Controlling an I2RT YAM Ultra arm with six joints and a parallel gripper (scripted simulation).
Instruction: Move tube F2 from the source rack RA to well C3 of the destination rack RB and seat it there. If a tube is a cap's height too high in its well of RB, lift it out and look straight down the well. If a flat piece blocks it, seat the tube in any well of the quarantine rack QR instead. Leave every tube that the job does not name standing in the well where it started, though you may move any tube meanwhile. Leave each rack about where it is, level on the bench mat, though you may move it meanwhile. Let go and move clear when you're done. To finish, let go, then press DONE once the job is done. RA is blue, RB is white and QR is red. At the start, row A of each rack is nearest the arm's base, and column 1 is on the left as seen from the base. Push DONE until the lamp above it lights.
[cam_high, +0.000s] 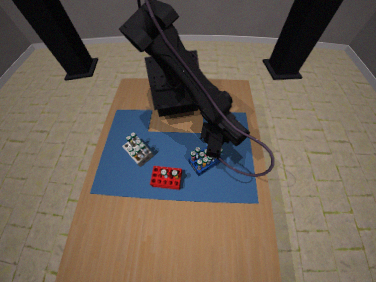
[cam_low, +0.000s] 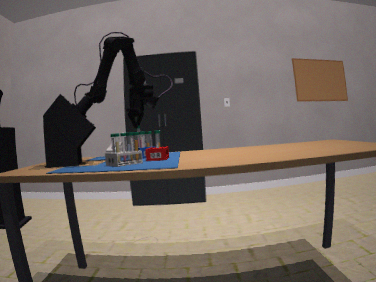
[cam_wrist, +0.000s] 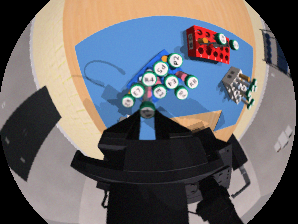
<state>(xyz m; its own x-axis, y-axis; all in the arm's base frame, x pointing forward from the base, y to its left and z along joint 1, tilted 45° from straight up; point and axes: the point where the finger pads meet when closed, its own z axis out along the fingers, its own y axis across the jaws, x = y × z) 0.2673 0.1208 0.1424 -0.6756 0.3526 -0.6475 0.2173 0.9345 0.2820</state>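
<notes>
Now: hand 10 mm short of the white-capped tube and 60 mm above it. Round my hand: white rack RB 70 mm behind, 350 mm to the right, 130 mm below; blue rack RA 20 mm ahead, 30 mm to the right, 130 mm below; red rack QR 80 mm ahead, 210 mm to the right, 130 mm below.
</notes>
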